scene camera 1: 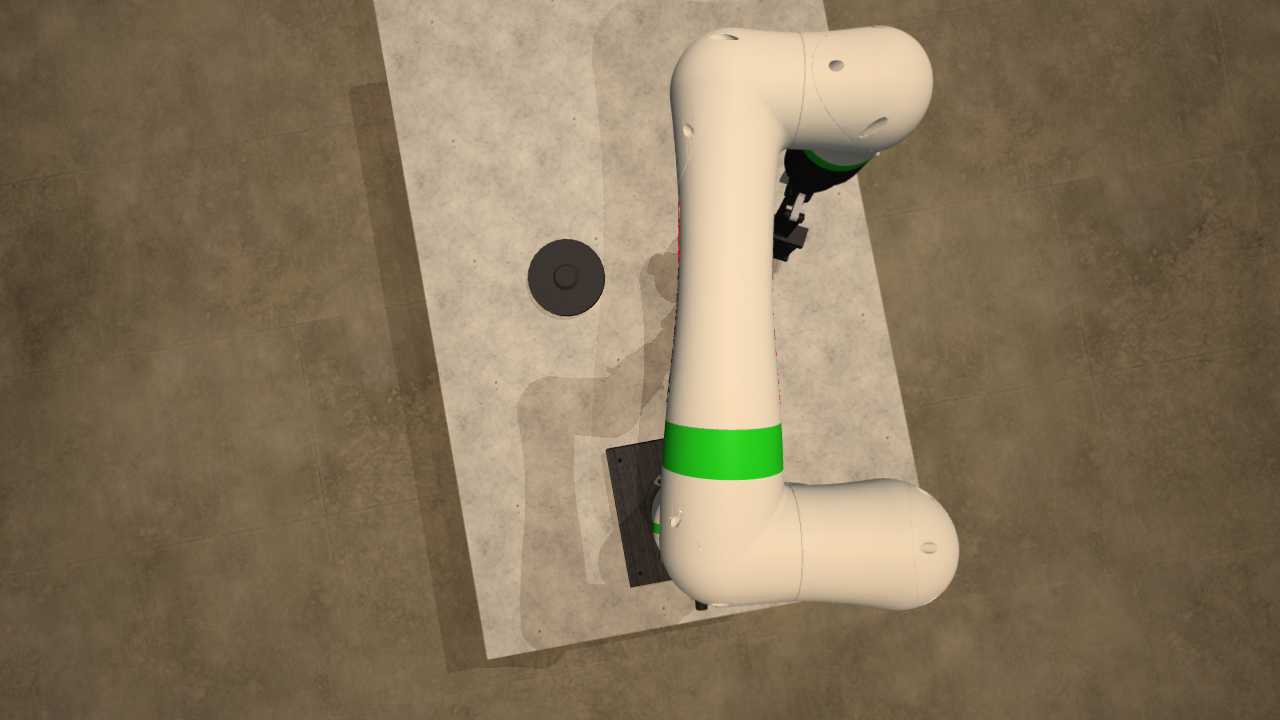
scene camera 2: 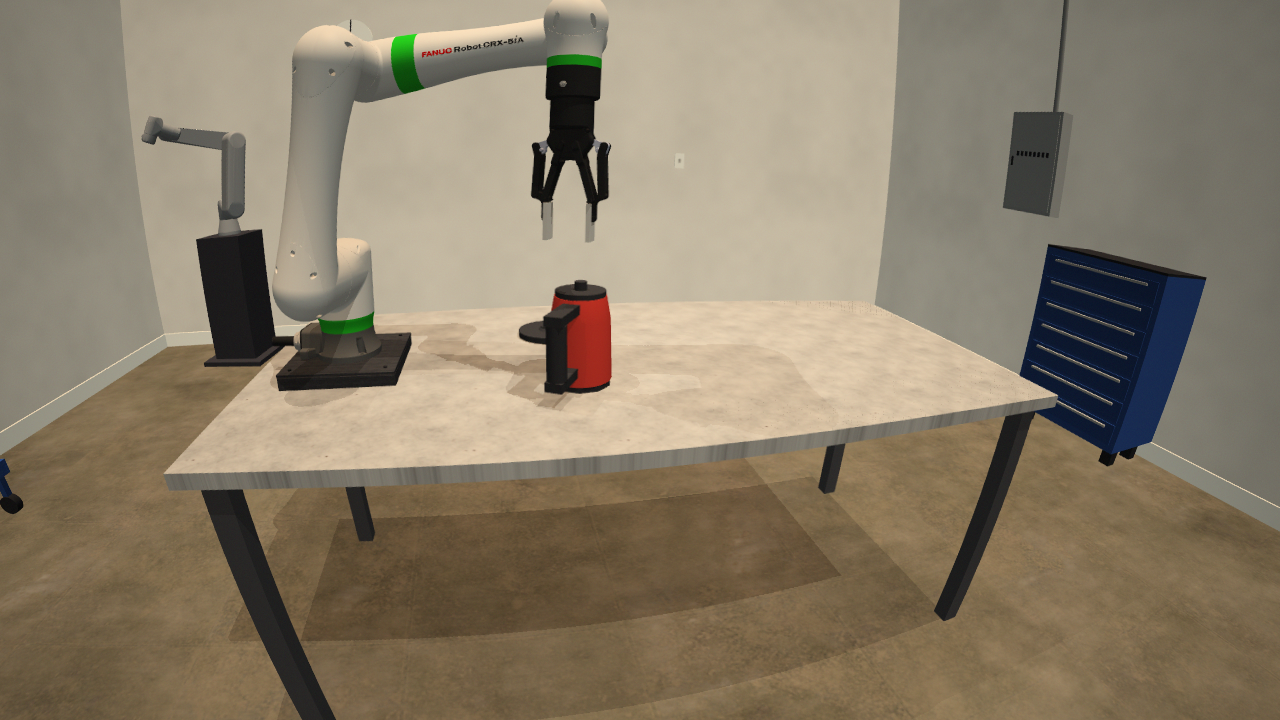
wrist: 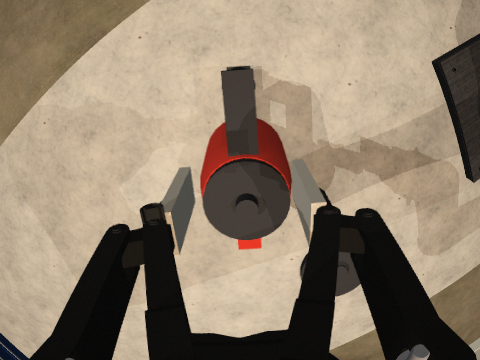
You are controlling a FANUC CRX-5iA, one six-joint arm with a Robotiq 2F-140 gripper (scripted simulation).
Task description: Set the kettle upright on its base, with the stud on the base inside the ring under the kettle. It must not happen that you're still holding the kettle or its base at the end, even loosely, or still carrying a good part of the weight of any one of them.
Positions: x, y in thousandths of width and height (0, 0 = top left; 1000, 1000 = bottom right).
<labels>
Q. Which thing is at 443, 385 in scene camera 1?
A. A round black base.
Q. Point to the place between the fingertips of my gripper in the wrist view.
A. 505, 504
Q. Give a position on a round black base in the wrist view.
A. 724, 776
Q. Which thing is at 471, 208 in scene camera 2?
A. My gripper.
</labels>
